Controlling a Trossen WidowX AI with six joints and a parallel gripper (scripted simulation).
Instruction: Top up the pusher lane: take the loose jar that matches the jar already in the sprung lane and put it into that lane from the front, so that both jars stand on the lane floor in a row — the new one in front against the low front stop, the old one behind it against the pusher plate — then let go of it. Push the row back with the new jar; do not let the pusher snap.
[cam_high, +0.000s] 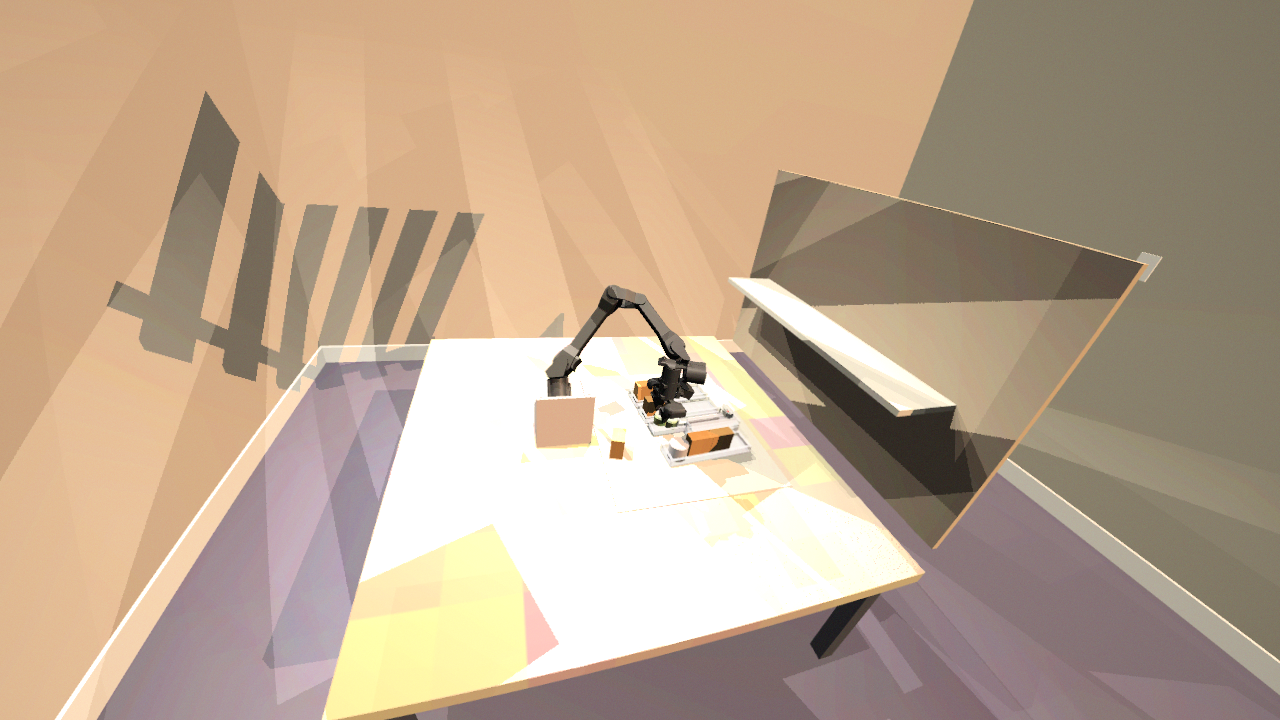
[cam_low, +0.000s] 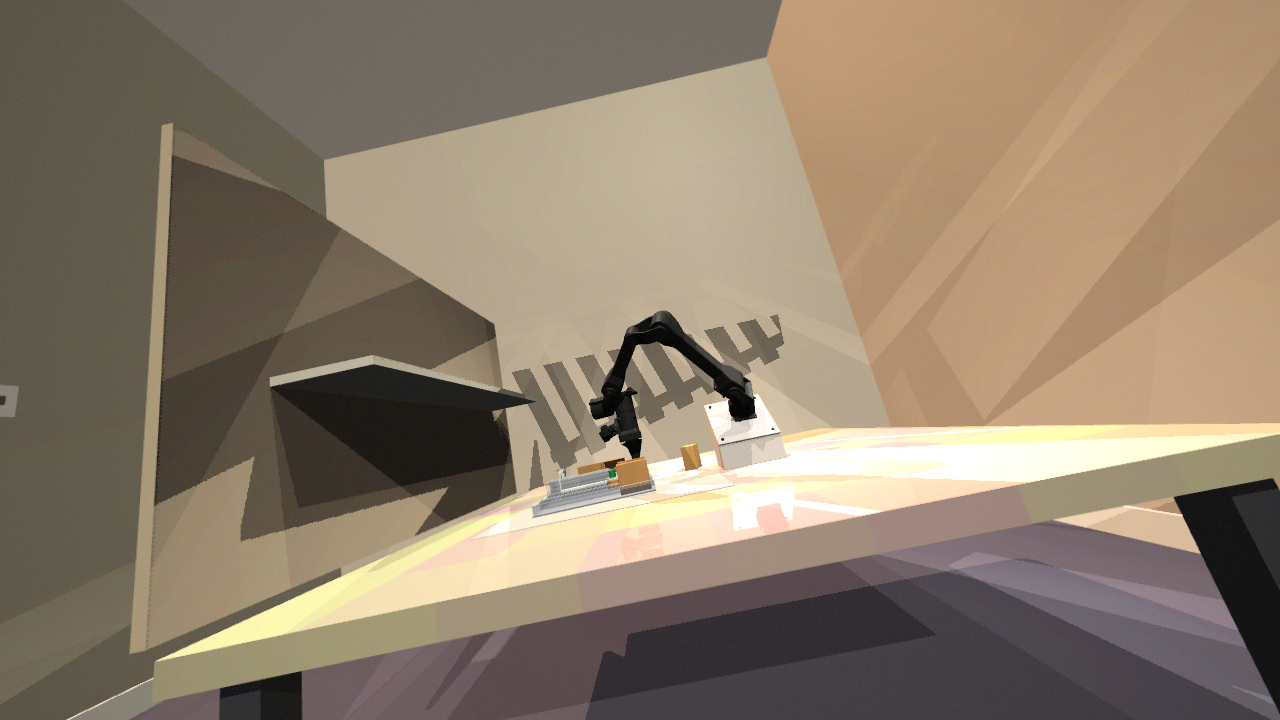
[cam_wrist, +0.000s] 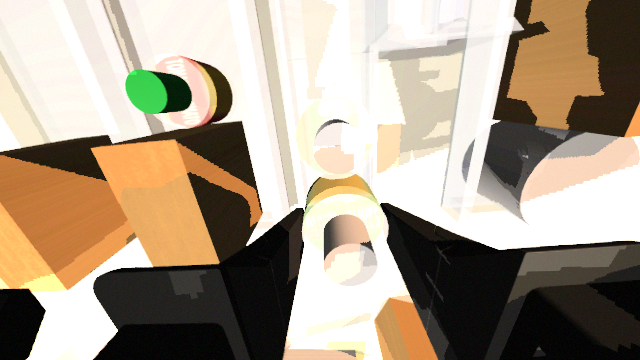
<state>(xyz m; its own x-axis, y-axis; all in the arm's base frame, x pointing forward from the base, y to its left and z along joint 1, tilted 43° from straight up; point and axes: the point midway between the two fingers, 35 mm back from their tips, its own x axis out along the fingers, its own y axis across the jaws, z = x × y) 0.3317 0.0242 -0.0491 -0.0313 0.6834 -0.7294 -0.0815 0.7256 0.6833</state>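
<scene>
Now: the lane rack 150 mm ahead of my gripper tip, 10 mm to the right of it and 30 mm below it. From my gripper tip the other things lie so: shelf 500 mm ahead, 30 mm to the left, 320 mm above.
</scene>
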